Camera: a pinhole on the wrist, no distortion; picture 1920 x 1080 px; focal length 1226.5 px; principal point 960.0 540.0 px. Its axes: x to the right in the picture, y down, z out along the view. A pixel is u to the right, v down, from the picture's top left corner.
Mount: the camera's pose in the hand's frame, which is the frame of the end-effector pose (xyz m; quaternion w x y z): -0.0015 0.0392 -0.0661 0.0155 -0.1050 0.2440 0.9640
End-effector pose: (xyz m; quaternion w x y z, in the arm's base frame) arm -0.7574 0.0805 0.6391 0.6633 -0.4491 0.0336 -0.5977
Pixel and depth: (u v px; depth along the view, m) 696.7 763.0 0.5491
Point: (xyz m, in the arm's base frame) -0.3174 0.3214 0.7859
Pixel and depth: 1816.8 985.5 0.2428
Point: -0.6785 0.3367 0.5715
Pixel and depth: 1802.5 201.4 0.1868
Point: -0.6474 0.2155 0.4782
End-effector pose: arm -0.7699 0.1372 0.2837 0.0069 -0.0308 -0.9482 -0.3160
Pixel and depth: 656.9 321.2 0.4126
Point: -0.7729 0.5444 0.2448
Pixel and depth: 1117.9 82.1 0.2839
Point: -0.6686 0.4175 0.3439
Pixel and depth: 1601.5 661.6 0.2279
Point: -0.5974 0.2970 0.2609
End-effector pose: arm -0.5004 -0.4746 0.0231 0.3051 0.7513 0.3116 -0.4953
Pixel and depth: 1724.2 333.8 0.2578
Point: -0.4702 -0.7079 0.2115
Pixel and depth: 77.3 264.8 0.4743
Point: -0.3423 -0.9381 -0.2717
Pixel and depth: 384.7 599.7 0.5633
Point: -0.5026 -1.0015 -0.2262
